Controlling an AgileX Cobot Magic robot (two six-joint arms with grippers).
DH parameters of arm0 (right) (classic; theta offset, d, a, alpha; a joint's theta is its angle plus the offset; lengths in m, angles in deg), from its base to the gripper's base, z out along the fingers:
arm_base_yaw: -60.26 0.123 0 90
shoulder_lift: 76.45 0 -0.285 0
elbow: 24.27 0 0.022 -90
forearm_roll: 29.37 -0.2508 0 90
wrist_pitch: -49.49 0 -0.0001 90
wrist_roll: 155.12 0.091 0 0
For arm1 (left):
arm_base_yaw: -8.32 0.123 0 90
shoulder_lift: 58.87 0 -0.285 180
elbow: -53.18 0 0.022 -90
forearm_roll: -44.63 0.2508 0 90
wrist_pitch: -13.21 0 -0.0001 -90
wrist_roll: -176.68 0.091 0 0
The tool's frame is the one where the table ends.
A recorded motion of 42 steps. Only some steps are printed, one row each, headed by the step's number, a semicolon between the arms.
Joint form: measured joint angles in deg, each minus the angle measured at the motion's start. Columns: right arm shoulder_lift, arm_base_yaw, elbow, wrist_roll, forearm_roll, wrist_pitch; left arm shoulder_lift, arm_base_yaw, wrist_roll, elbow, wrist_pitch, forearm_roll.
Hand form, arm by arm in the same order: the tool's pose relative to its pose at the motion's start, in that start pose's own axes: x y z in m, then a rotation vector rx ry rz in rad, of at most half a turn. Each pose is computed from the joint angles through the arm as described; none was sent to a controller.
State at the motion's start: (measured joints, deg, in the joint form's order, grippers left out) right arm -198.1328 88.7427 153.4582 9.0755 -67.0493 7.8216; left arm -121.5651 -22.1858 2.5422 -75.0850 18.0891 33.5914
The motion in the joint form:
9: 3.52 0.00 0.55 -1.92 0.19 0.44; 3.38 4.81 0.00 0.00 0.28 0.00
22: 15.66 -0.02 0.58 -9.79 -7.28 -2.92; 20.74 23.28 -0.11 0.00 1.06 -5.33
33: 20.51 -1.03 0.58 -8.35 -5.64 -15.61; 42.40 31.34 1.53 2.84 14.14 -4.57
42: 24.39 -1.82 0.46 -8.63 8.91 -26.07; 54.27 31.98 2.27 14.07 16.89 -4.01
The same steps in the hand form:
9: -0.0059 0.0118 -0.0236 -0.0105 -0.0700 -0.0647; -0.0062 0.0142 -0.0126 -0.0682 -0.0612 -0.0380
22: -0.0009 0.0561 -0.1019 -0.1512 -0.2311 -0.2054; -0.0212 0.0471 -0.0860 -0.3227 -0.3923 -0.2193
33: 0.0227 0.0655 -0.1322 -0.2059 -0.0959 -0.2490; 0.0136 0.0246 -0.1418 -0.4079 -0.4959 -0.1687
42: 0.0460 0.0518 -0.1539 -0.0325 0.0663 -0.4045; 0.0710 0.0216 -0.1251 -0.4162 -0.4557 -0.1559

